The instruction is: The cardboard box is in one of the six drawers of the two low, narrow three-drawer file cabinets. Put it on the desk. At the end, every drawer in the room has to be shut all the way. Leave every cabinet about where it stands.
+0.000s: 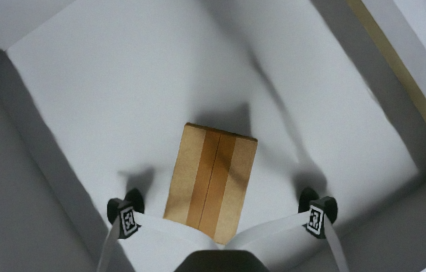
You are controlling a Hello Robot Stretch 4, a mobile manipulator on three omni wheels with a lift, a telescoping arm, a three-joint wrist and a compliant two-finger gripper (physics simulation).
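Note:
The cardboard box (pixel 211 182) lies flat on the white bottom of an open drawer (pixel 125 95), with a darker tape strip along its top. My gripper (pixel 222 212) is open, its two rubber fingertips wide apart on the left and right of the box, with a gap on each side. The near end of the box lies behind the gripper's white finger strips. The shadows of the fingertips fall on the drawer bottom just beyond them. The desk and the cabinets' outer fronts do not show.
The drawer's grey walls rise at the left (pixel 40 165) and at the lower right (pixel 350 245). Another wall shows at the upper left. A tan strip (pixel 392 55) runs along the upper right, beside a pale panel at the corner.

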